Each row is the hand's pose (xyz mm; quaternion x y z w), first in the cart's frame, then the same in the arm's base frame.
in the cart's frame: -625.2 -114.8 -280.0 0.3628 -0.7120 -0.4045 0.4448
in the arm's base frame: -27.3 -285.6 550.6 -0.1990 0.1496 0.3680 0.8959
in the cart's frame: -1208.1 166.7 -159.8 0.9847 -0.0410 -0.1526 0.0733
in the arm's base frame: -188.1 184.6 982.5 -0.0567 0.3829 -0.5949 0.7045
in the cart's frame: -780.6 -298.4 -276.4 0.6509 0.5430 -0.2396 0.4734
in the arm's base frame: 165.9 -142.5 557.7 -0.6392 0.4850 -0.5673 0.1852
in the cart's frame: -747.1 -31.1 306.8 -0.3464 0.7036 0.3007 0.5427
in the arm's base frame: -333.5 179.1 313.0 0.4711 -0.4364 -0.0523 0.7648
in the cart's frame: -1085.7 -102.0 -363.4 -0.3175 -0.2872 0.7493 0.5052
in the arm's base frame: 106.4 -2.0 898.3 -0.2809 -0.6303 -0.6582 0.3010
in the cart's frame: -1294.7 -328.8 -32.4 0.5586 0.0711 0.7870 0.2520
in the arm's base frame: 203.0 402.5 720.2 -0.3661 -0.8982 0.2413 0.0301
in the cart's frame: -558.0 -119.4 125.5 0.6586 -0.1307 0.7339 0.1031
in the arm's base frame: -220.4 -67.6 260.5 0.5187 0.7981 -0.2514 0.1756
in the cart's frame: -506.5 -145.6 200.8 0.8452 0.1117 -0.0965 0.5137
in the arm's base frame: -243.4 -52.3 169.7 -0.3679 0.6539 -0.4008 0.5258
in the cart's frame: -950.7 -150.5 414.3 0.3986 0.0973 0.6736 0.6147
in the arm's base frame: -231.0 417.3 318.8 -0.0463 -0.9965 0.0021 0.0701
